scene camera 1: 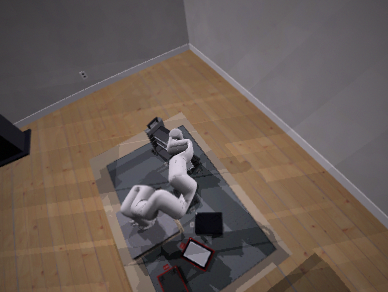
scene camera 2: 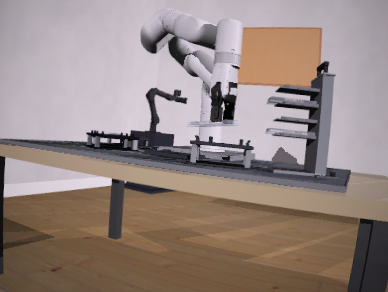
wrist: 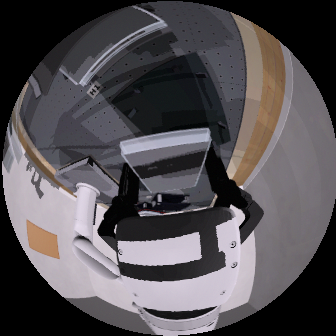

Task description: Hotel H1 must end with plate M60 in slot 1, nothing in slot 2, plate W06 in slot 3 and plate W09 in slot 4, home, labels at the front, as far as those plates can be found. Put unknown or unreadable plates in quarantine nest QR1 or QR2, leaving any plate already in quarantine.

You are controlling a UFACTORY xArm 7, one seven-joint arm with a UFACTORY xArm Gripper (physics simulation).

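Places are measured from the arm's base along level axes (x down, y left, z ahead), in millimetres.
Where they show: gripper, fingertip midpoint: point(scene camera 2: 222, 122) point(wrist: 168, 161); arm's base, origin of the base link: point(scene camera 2: 209, 150) point(wrist: 87, 189).
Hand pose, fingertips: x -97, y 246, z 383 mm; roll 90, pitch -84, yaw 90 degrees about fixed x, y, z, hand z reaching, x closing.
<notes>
Each offset is from my fingertips to the top centre of the thing. "spot": to the spot under its first point.
My gripper point(scene camera 2: 222, 119) point(wrist: 168, 161) is shut on a clear, pale plate @[dx -12, dy -25, dz +0 mm] point(scene camera 2: 200, 124) point(wrist: 165, 142), gripped by opposite sides and held roughly level above a dark four-post stand point(scene camera 2: 220, 145) point(wrist: 175, 92). Its label cannot be read. Hotel H1 point(scene camera 2: 322, 115) point(scene camera 1: 151, 136) stands beyond the stand, with its label @[spot: dx +116, dy +90, dz -121 mm] point(wrist: 93, 90) on the board. In scene camera 2, pale plates show on its second shelf from the top point(scene camera 2: 295, 102) and its lowest raised shelf @[spot: dx +13, dy +202, dz -13 mm] point(scene camera 2: 292, 133). A red-edged nest @[spot: dx +76, dy -612, dz -201 mm] point(scene camera 1: 194, 264) holds a pale plate @[dx +62, dy -568, dz -164 mm] point(scene camera 1: 197, 253); another red-edged nest @[dx +71, dy -658, dz -350 mm] point(scene camera 1: 172, 281) looks dark inside.
A black station @[dx +57, dy -442, dz -28 mm] point(scene camera 1: 209, 223) lies near the red-edged nests. Another low stand point(scene camera 2: 112, 135) is at the left in scene camera 2, beside a dark jointed arm point(scene camera 2: 153, 112) on a box point(scene camera 2: 159, 139). The robot's upper arm covers part of the hotel area in scene camera 1.
</notes>
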